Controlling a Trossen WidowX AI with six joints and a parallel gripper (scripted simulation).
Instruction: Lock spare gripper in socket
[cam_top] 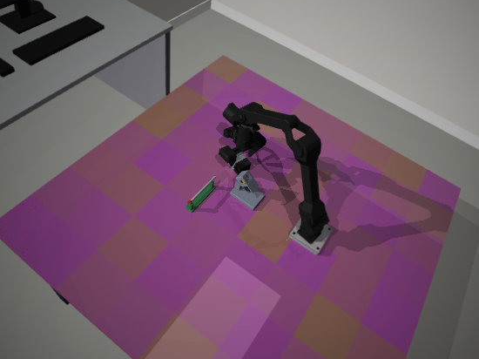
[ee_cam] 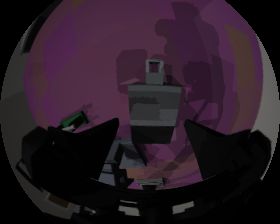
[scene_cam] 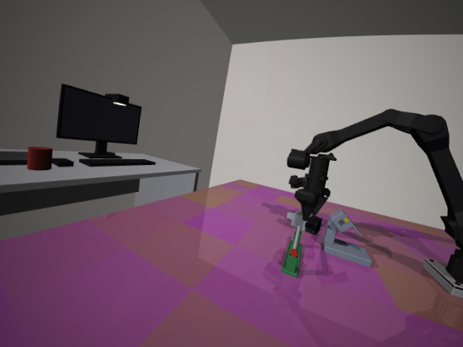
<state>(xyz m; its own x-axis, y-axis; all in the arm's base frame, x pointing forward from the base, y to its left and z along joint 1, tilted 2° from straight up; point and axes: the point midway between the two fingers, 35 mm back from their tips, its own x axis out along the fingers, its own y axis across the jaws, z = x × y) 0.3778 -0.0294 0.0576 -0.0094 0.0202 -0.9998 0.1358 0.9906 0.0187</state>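
Now: the spare gripper 2 cm below my gripper tip and 2 cm ahead of it. Also, from my gripper tip: grey mount 10 cm behind, 8 cm to the left, 1 cm above; then green cradle 21 cm to the left, 2 cm below, 1 cm behind.
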